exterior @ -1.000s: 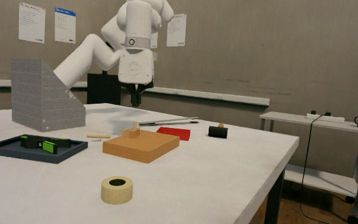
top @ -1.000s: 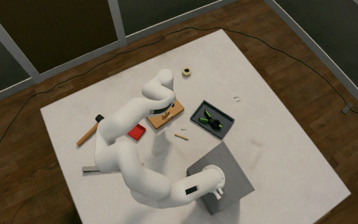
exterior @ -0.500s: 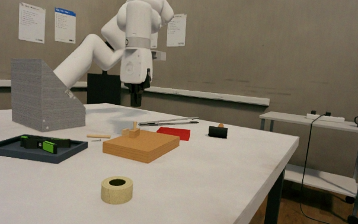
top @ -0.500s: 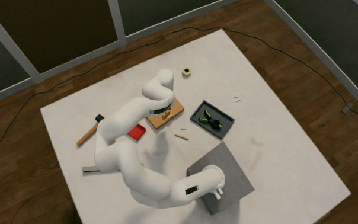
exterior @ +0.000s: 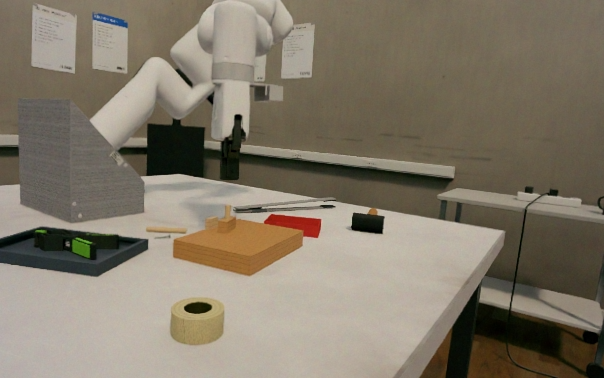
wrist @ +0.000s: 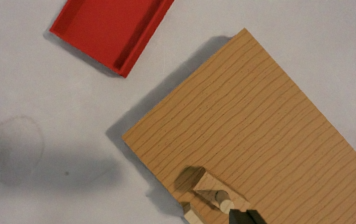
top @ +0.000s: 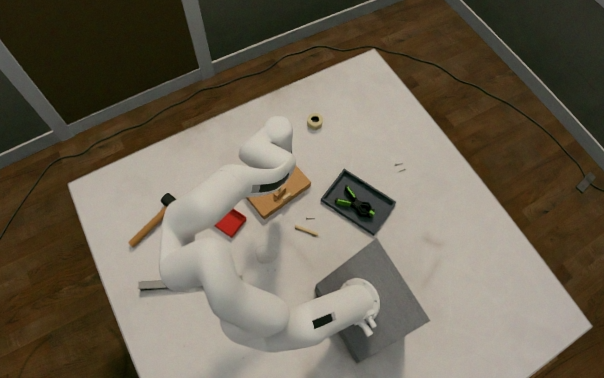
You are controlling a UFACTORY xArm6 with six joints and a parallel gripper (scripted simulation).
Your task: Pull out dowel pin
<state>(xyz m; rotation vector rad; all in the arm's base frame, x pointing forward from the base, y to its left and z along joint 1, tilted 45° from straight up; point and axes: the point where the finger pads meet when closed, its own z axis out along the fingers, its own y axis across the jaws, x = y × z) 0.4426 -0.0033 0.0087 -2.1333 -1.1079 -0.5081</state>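
Right now the dowel pin is 9 cm below my hand. Also, from my hand: loose dowel: 15 cm behind, 14 cm below, 1 cm to the right; then small wooden block: 11 cm below; then red tray: 20 cm to the left, 14 cm below, 2 cm ahead.
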